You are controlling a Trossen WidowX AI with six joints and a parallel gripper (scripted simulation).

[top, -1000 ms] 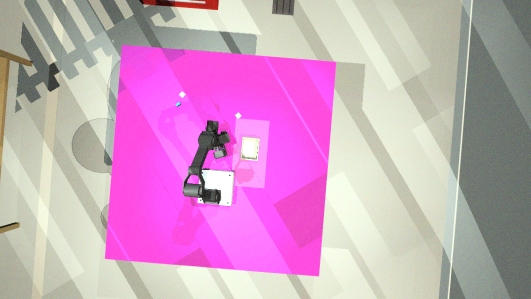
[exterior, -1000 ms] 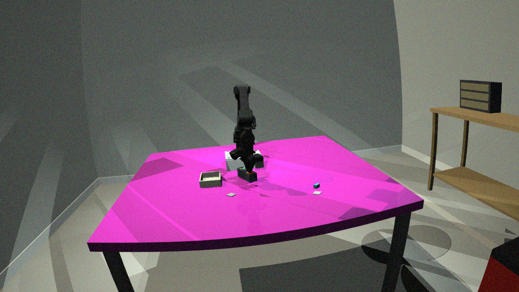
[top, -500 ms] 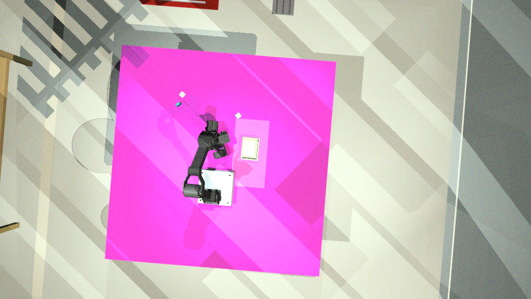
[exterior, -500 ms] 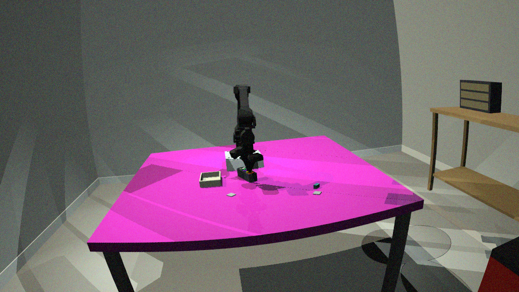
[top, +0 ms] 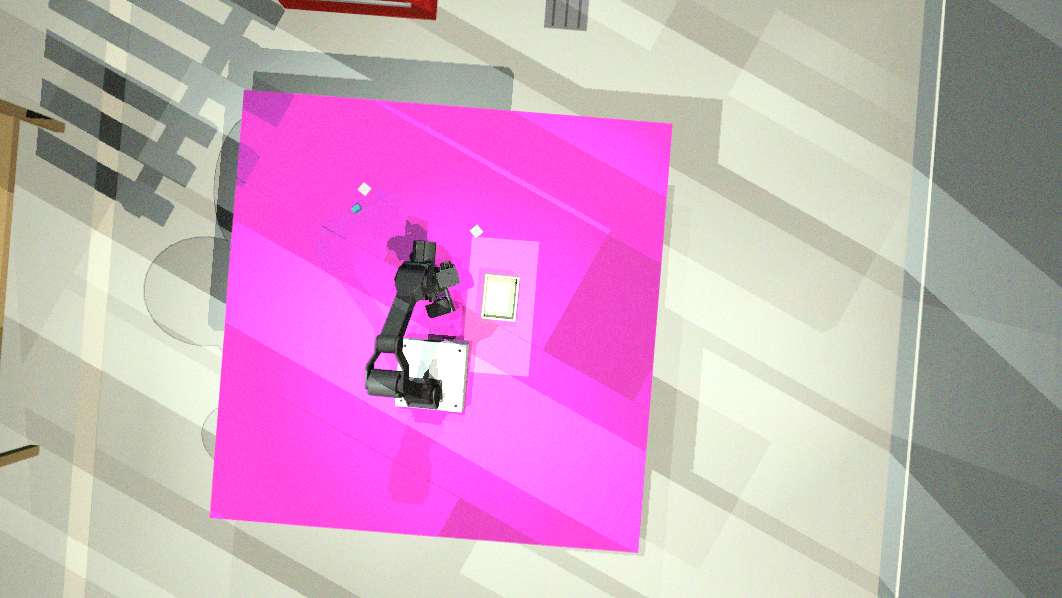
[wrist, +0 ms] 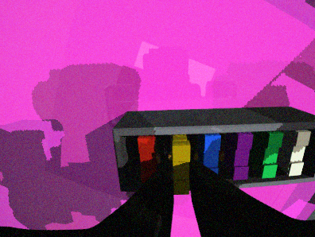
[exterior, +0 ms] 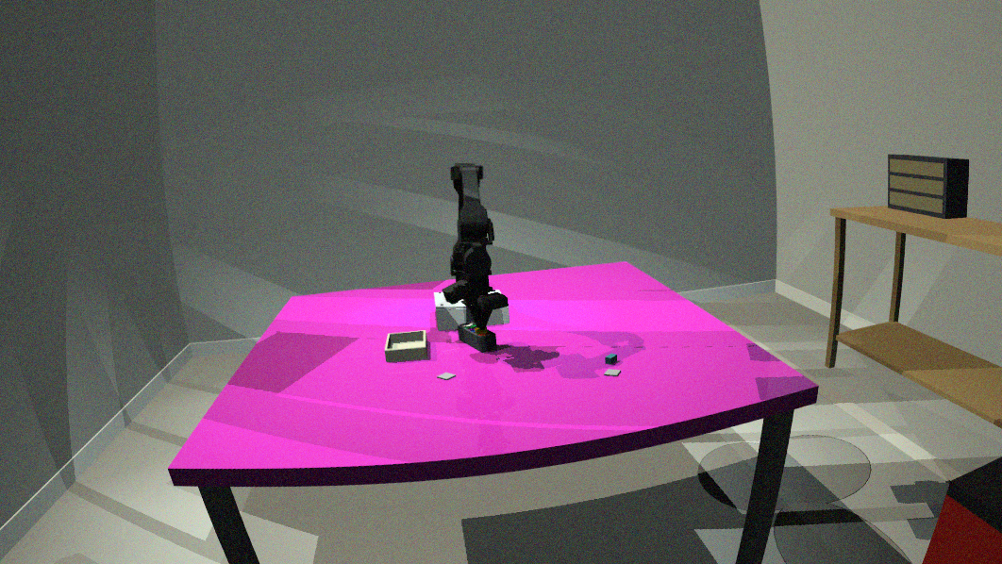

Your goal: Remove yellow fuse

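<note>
Right now the tray is 4 cm behind my gripper tip, 18 cm to the right of it and 4 cm below it. Also, from my gripper tip: cyan cube 23 cm ahead, 24 cm to the left, 4 cm below; yellow fuse 1 cm below.
</note>
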